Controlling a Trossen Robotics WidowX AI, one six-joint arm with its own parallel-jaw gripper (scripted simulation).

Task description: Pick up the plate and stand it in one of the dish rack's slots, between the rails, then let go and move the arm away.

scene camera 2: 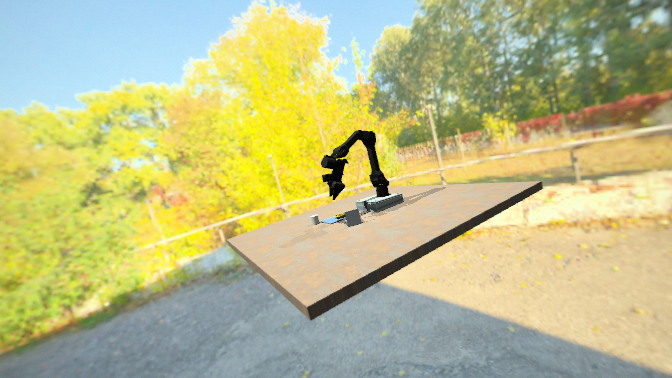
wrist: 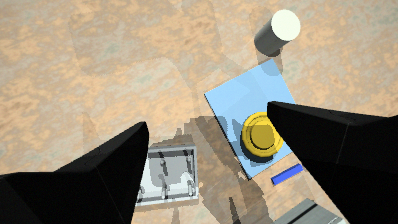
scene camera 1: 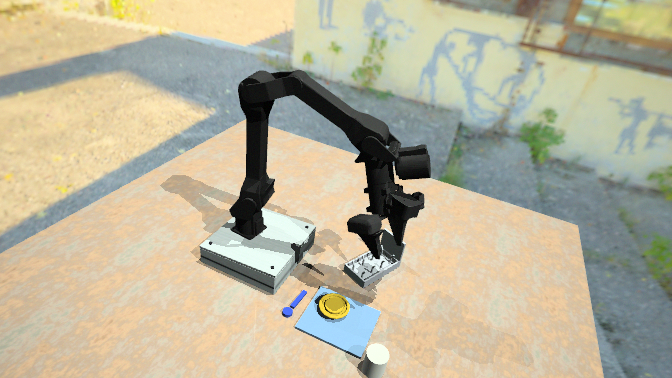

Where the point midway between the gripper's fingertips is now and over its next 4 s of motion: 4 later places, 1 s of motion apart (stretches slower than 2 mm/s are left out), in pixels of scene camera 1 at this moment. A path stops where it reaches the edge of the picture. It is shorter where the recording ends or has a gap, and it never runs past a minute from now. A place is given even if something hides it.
My gripper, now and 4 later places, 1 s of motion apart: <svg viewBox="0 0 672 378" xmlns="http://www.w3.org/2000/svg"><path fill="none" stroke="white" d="M388 252L343 273L338 301L334 309L346 274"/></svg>
